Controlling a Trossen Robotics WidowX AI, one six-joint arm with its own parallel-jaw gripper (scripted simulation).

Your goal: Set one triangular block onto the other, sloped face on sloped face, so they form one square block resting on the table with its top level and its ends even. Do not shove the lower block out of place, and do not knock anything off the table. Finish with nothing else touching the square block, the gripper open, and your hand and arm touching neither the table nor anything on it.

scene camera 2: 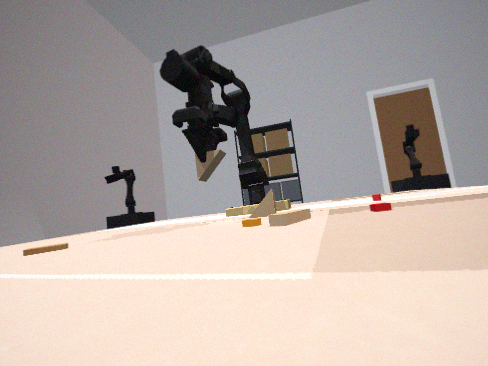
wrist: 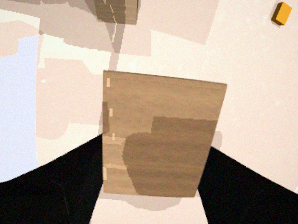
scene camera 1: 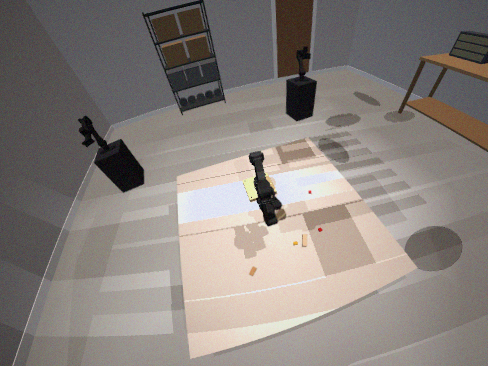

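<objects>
My gripper [scene camera 2: 207,164], carrying triangular block [wrist: 157,130].
</objects>
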